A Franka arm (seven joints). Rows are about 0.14 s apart.
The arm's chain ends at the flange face. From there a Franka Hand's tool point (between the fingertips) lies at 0.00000 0.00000 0.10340 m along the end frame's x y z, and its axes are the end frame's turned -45 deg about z.
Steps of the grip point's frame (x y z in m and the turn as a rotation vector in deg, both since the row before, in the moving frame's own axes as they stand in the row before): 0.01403, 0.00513, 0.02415, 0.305, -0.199, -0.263; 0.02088, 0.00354, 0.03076, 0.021, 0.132, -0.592; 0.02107, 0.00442, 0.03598, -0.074, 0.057, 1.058; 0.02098, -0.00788, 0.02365, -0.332, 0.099, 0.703; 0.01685, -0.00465, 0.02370, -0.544, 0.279, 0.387; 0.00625, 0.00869, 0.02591, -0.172, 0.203, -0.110; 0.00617, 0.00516, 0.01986, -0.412, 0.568, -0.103
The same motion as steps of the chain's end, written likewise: 0.01419, -0.00616, 0.02415, 0.075, -0.356, -0.263; 0.01713, -0.01207, 0.03076, 0.108, 0.078, -0.592; 0.01786, -0.01180, 0.03598, -0.012, 0.093, 1.058; 0.00871, -0.02071, 0.02365, -0.165, 0.305, 0.703; 0.00758, -0.01554, 0.02371, -0.187, 0.582, 0.387; 0.01009, 0.00177, 0.02591, 0.022, 0.265, -0.110; 0.00676, -0.00051, 0.01987, 0.110, 0.693, -0.103
